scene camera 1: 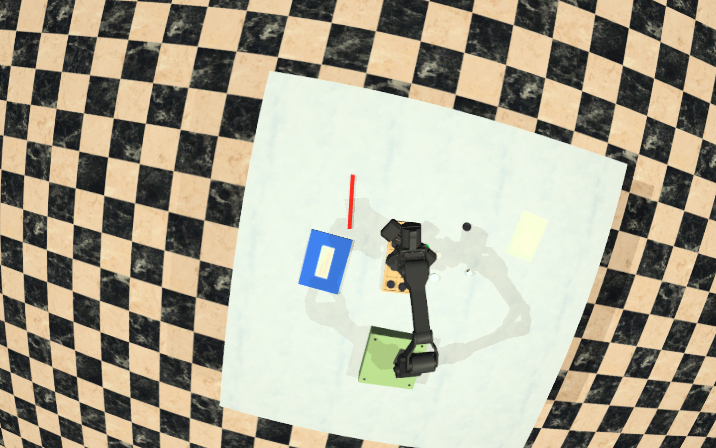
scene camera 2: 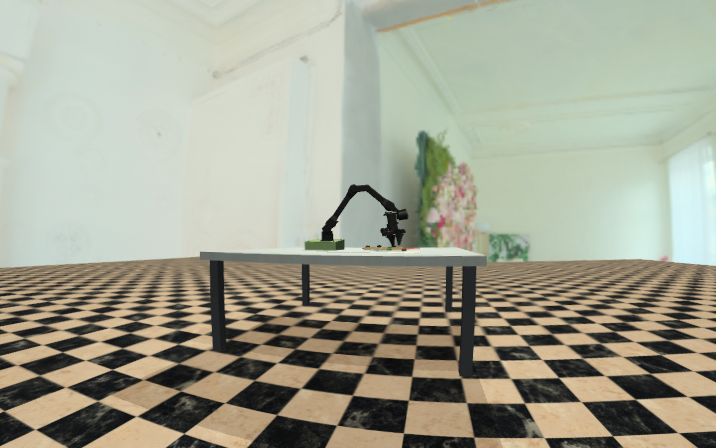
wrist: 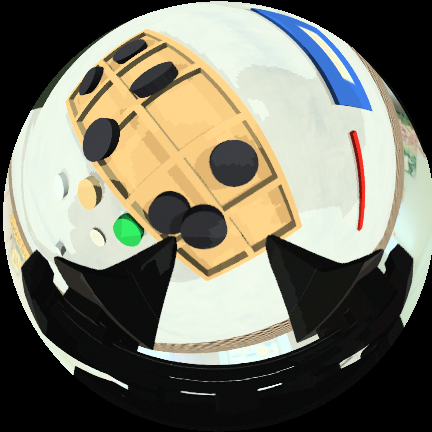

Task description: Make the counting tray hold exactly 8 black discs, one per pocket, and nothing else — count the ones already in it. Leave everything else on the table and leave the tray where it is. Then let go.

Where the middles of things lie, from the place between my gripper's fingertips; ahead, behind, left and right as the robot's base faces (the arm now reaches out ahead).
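Measured from my hand, the green disc [wrist: 127, 230] sits 20 mm below, 20 mm behind and 70 mm to the right. The tan counting tray [wrist: 165, 140] is likewise 20 mm below my hand, 80 mm behind it and 10 mm to the right of it.
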